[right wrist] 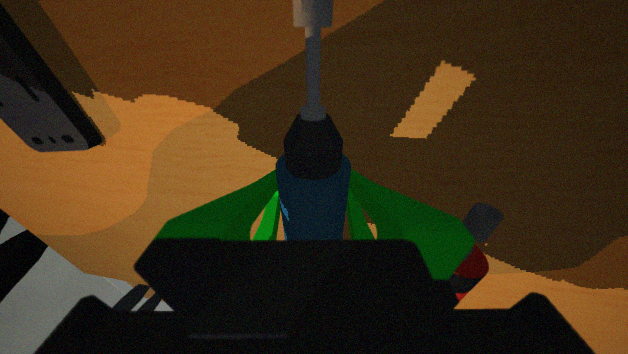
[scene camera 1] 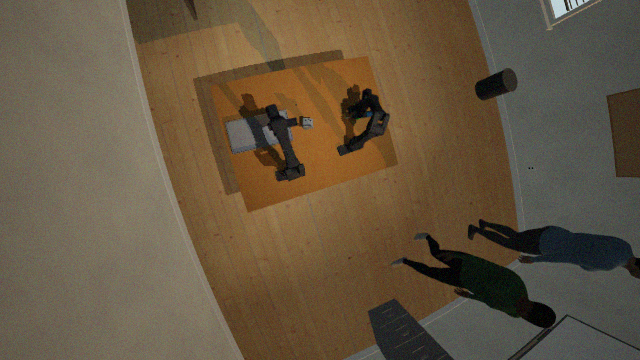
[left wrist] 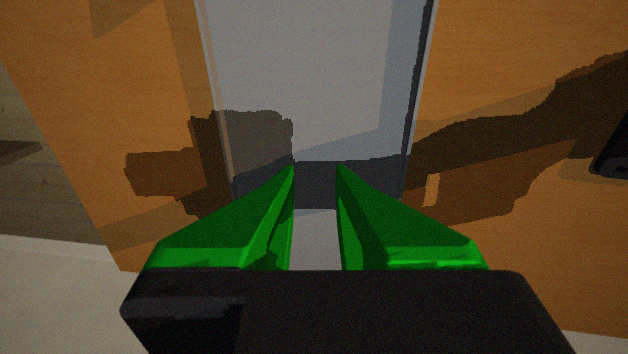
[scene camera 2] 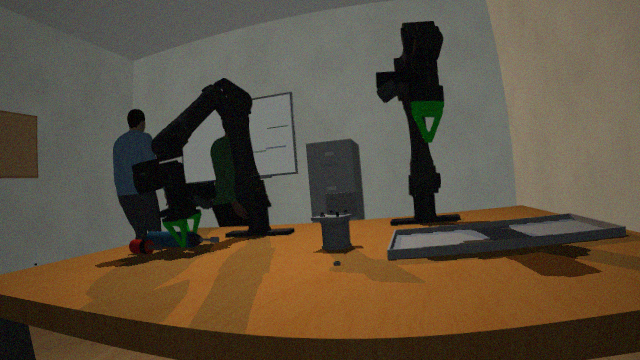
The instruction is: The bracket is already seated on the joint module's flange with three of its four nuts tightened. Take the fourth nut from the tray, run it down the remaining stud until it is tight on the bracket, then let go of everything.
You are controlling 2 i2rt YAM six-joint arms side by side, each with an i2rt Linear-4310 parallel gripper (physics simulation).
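Places are measured from the left arm's base along level axes (x ahead, y left, z up), in metres.
Pixels of known places: left gripper, fingertip midpoint: (left wrist: 314, 176) (scene camera 2: 428, 140); right gripper, fingertip midpoint: (right wrist: 313, 176) (scene camera 1: 356, 116) (scene camera 2: 188, 244); left arm's base, link origin: (scene camera 2: 425, 221); right arm's base, link origin: (scene camera 1: 350, 147) (scene camera 2: 259, 234).
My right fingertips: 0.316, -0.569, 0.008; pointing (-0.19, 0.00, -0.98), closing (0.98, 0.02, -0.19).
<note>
Ahead of a thing's pixels: the offset from my right fingertips to its top centre, as dx, dy, dz. "spot": to the spot under its first point. Level surfaces: height alone.
The grey bracket (scene camera 1: 306, 122) (scene camera 2: 331, 218) sits on top of the grey joint module {-0.004, +0.386, +0.066} (scene camera 2: 336, 236); several small dark nuts or studs show on it, too small to tell apart. A small dark nut {+0.153, +0.428, -0.003} (scene camera 2: 337, 263) lies on the table in front of the module. The tray {+0.011, +0.713, +0.008} (scene camera 2: 450, 249) (left wrist: 215, 85) shows no nut inside. My left gripper (scene camera 2: 428, 141) (left wrist: 314, 176) hangs high above the tray, shut to a narrow gap with nothing between its fingers. My right gripper (scene camera 2: 183, 245) (right wrist: 313, 176) is shut on the blue-handled nut driver {spot: +0.024, -0.069, +0.012} (scene camera 2: 162, 240) (right wrist: 313, 212), which lies level at the table surface.
A red-handled driver {+0.100, -0.051, +0.026} (scene camera 2: 141, 246) (right wrist: 472, 262) lies close beside the blue one, next to my right fingers. The wooden table {dz -0.008} (scene camera 1: 320, 170) (scene camera 2: 380, 305) carries both arm bases. Two people, one in green (scene camera 1: 490, 282) and one in blue (scene camera 1: 585, 248), are beyond the table.
</note>
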